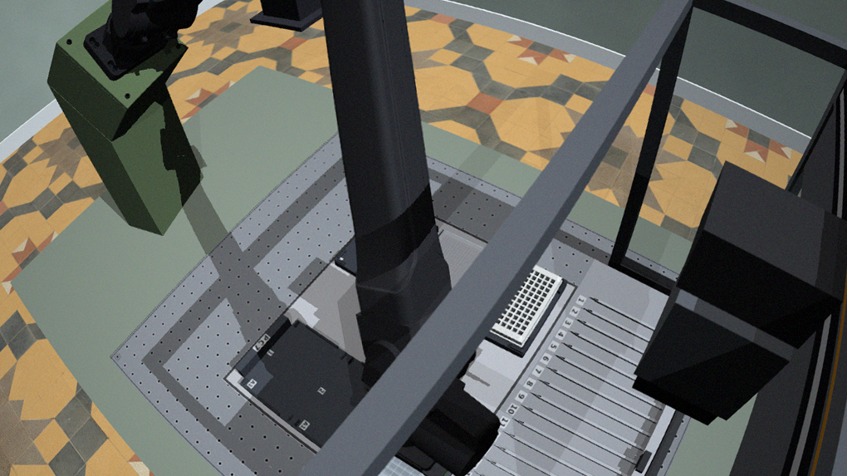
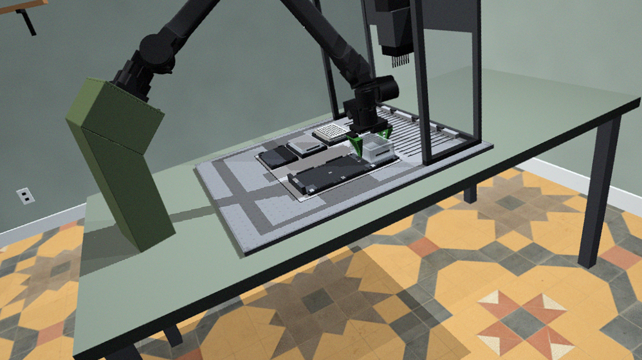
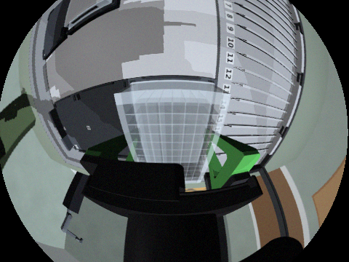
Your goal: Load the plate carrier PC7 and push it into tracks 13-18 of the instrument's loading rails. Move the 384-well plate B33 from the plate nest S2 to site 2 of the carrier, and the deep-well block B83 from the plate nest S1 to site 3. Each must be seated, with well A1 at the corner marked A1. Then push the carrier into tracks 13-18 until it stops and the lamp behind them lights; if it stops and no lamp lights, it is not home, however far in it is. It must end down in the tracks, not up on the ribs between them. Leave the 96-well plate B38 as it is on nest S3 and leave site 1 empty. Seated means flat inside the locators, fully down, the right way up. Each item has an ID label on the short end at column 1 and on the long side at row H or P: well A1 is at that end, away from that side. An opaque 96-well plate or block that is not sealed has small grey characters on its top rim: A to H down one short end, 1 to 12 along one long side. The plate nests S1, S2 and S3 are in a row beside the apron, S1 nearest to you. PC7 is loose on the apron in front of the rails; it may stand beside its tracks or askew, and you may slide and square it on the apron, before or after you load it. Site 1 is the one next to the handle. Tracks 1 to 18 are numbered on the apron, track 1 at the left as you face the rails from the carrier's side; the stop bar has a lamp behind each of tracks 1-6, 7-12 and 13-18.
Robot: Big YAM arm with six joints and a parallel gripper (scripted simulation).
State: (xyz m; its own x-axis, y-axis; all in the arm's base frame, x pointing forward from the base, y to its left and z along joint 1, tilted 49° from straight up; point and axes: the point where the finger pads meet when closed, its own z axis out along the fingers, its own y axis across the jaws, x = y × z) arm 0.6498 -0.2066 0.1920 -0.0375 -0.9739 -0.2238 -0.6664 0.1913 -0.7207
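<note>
My hand is right at the clear deep-well block B83. The rest, counted from my hand: dark plate carrier PC7: 10 cm behind, 1 cm to the left, 1 cm below; 384-well plate B33: 26 cm to the left, 10 cm behind, 1 cm below; white 96-well plate B38: 26 cm to the left, 1 cm below, 1 cm ahead.
</note>
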